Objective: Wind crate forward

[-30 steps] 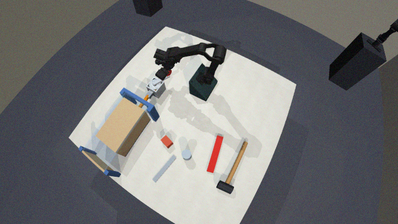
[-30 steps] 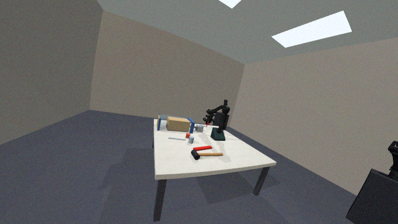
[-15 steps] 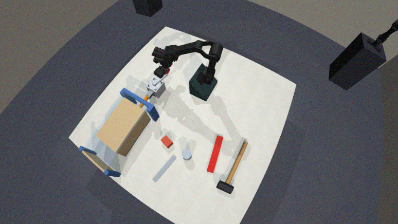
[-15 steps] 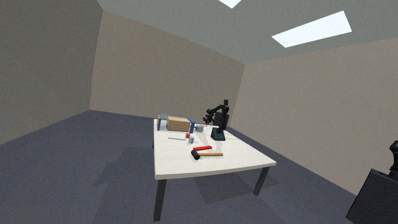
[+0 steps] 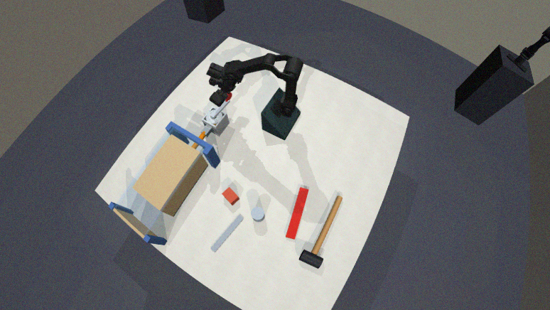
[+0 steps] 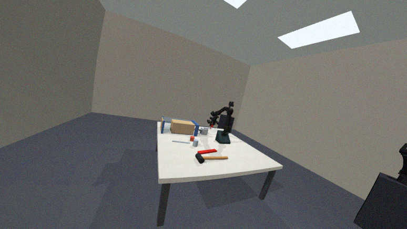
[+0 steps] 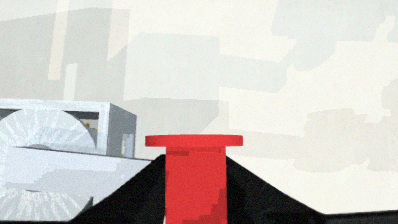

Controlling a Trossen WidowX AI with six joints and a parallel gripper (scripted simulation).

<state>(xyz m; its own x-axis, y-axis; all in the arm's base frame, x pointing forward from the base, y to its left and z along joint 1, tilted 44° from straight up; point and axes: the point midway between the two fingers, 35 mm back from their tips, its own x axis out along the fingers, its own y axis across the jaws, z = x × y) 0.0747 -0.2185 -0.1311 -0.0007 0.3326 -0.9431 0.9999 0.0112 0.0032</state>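
Right now my gripper tip is 4 cm short of the winch handle, 3 cm above it and 1 cm to the right of it. Round my gripper tip: grey winch 10 cm below, 8 cm ahead; then blue frame post 26 cm ahead, 2 cm below, 1 cm to the left; then red knob 2 cm to the left.
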